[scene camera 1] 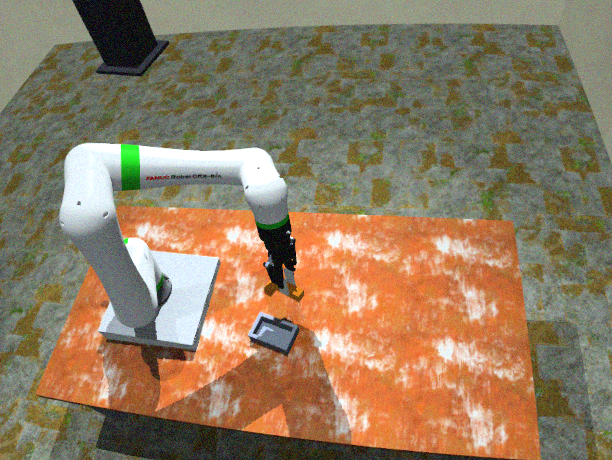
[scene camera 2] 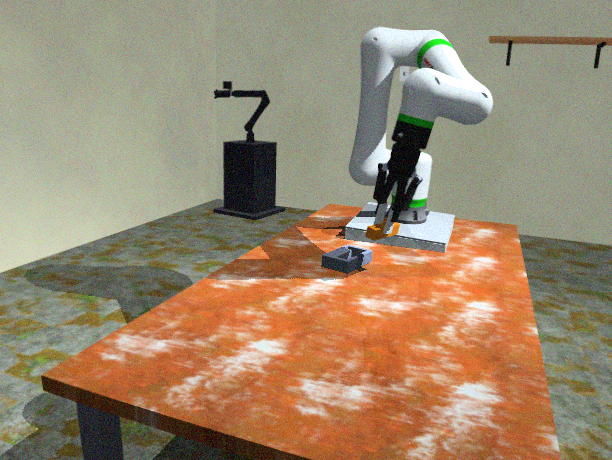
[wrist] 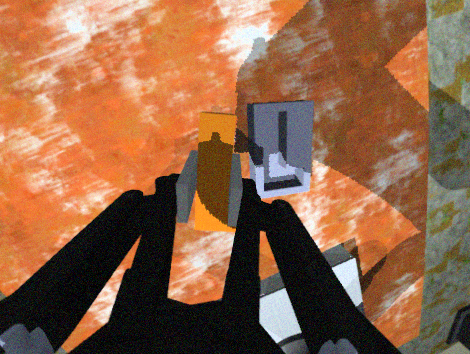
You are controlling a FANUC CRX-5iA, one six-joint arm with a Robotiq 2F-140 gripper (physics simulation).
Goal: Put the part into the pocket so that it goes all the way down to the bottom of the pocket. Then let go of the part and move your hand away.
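Frame: origin at the arm's base, x down, y back, z left, level; centimetres.
Where they show: gripper, fingertip midpoint: [scene camera 1: 288,289] [scene camera 2: 381,230] [wrist: 214,166]; arm's base at its link origin: [scene camera 2: 406,217].
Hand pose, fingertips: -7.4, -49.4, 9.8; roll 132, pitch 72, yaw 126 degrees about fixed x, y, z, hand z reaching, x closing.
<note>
Each offset is from my fingertips to the top centre of the thing, as dx, dy, dz. Level surfaces: height alone.
The part, an orange block {-2.2, +0.9, -1.3} [scene camera 1: 298,294] [scene camera 2: 375,232] [wrist: 215,172], is held between the fingertips. It is long and narrow in the wrist view, with its ends sticking out past the fingers. My gripper [scene camera 1: 288,287] [scene camera 2: 384,226] [wrist: 214,166] is shut on it and holds it above the table. The grey-blue block with the pocket {+9.1, +2.9, -11.1} [scene camera 1: 271,346] [scene camera 2: 336,264] [wrist: 303,131] sits on the table, its pocket facing up and partly in shadow. The part is off to one side of the pocket block, left of it in the wrist view and apart from it. The exact height is hard to tell.
The arm's light grey base plate [scene camera 1: 192,300] [scene camera 2: 400,242] [wrist: 285,310] stands on the orange and white table {dx +12.7} [scene camera 1: 425,320] [scene camera 2: 350,350]. A black pedestal [scene camera 1: 117,35] [scene camera 2: 250,175] stands on the floor beyond the table. A wall shelf [scene camera 2: 550,40] hangs at the upper right.
</note>
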